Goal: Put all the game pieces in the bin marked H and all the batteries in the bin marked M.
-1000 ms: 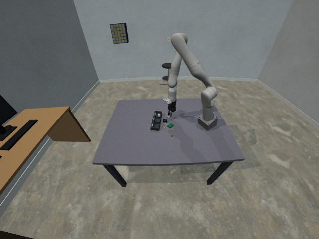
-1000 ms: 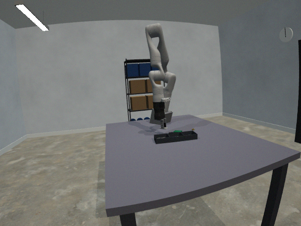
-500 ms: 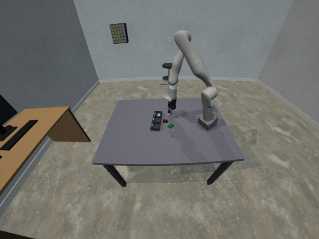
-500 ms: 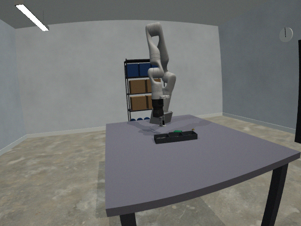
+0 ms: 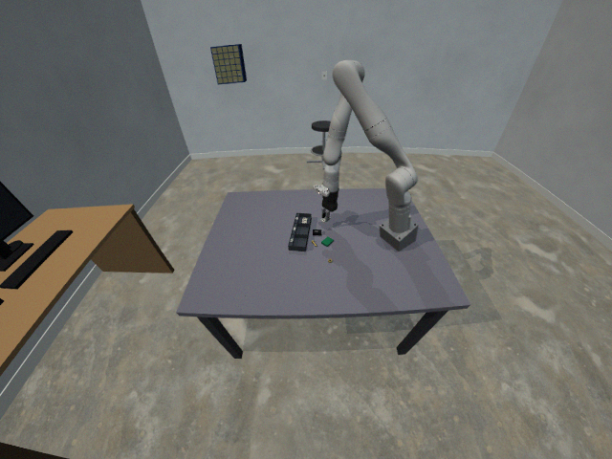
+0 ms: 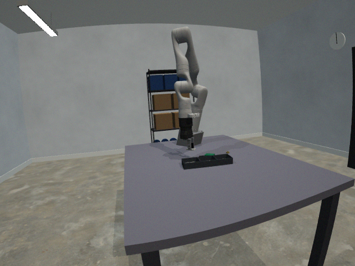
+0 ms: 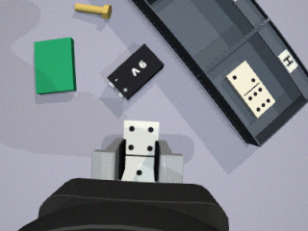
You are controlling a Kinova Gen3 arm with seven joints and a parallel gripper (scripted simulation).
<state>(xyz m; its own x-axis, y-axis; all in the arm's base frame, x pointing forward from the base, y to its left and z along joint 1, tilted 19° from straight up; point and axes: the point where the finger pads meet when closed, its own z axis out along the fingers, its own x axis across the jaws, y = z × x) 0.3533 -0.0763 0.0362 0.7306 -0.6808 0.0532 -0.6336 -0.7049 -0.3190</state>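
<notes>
Right now my hand is 12 cm short of the cream domino, 2 cm to the left of it and 6 cm above it. Round my hand: green flat piece 2 cm behind, 11 cm to the left, 7 cm below; then black 9-volt battery 3 cm ahead, 6 cm to the left, 6 cm below; then white domino 1 cm below.
</notes>
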